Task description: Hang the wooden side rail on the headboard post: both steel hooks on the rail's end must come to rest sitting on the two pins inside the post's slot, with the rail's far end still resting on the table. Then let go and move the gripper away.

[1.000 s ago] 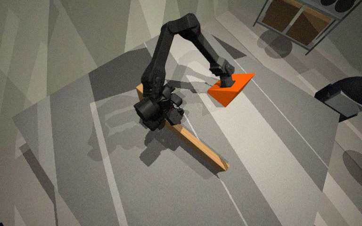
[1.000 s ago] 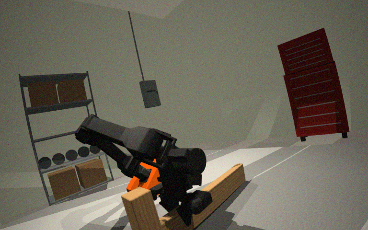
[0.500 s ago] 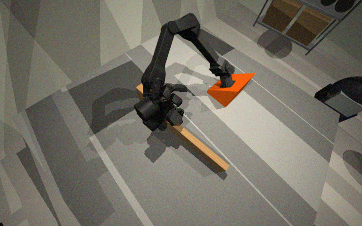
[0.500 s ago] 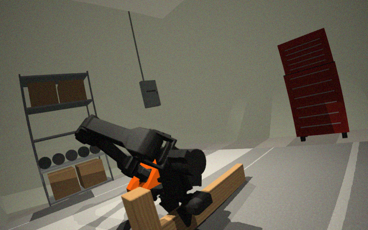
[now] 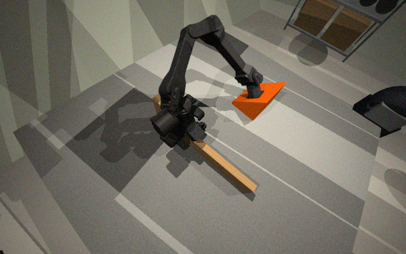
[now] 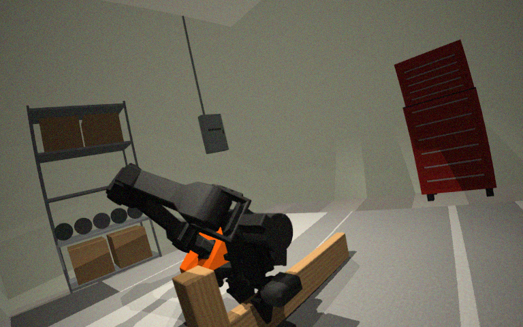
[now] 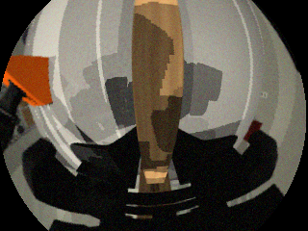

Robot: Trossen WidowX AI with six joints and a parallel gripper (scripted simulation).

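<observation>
Now: gripper tip 100 mm to the left of the wooden headboard post, 50 mm below it and 10 mm past it.
</observation>
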